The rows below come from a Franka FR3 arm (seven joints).
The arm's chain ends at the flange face. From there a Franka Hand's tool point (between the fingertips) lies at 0.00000 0.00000 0.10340 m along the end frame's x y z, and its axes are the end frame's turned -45 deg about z.
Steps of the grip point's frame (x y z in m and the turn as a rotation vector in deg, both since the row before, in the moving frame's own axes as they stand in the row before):
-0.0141 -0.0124 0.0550 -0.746 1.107 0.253
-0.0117 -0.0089 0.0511 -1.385 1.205 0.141
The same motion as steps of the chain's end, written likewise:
-0.0211 0.0017 0.0550 0.255 1.310 0.253
-0.0179 0.0017 0.0512 -0.127 1.831 0.141

